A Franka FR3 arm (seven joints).
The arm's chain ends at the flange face. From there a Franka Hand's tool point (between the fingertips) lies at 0.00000 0.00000 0.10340 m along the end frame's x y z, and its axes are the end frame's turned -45 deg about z.
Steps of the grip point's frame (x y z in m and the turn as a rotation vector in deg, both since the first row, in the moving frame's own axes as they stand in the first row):
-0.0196 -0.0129 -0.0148 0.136 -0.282 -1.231
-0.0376 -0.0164 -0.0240 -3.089 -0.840 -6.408
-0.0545 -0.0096 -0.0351 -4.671 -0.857 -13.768
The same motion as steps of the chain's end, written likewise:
-0.0224 0.0045 -0.0148 -0.103 -0.296 -1.231
-0.0413 0.0102 -0.0238 -2.778 1.590 -6.408
-0.0510 0.0254 -0.0347 -3.909 2.697 -13.768

